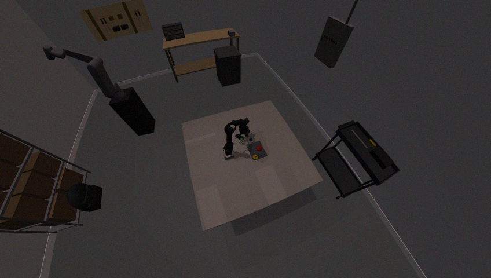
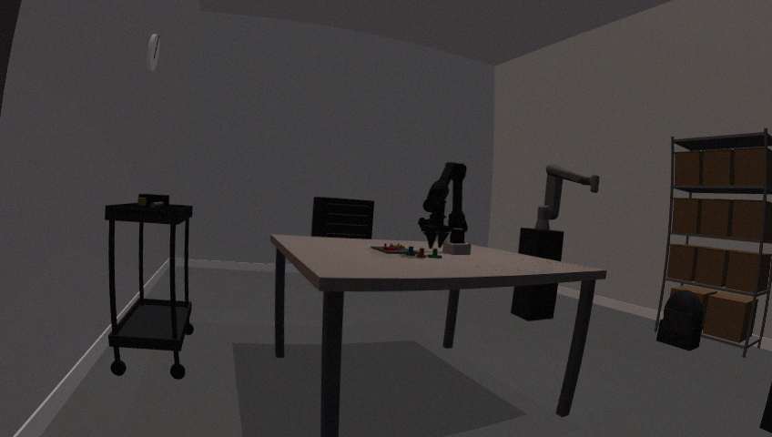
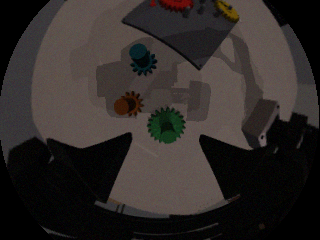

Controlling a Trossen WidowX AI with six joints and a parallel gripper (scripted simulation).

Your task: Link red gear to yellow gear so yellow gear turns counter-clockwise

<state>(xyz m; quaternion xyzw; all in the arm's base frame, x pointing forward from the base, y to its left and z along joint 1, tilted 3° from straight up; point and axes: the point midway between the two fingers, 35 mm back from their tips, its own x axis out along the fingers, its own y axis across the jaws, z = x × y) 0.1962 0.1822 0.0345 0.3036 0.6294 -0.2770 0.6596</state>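
Right now my gripper tip is 30 mm above the green gear. Round my gripper tip: teal gear: 100 mm ahead, 50 mm to the right, 30 mm below; then orange gear: 70 mm ahead, 30 mm below, 10 mm to the left; then grey board: 200 mm to the right, 120 mm ahead, 40 mm below.
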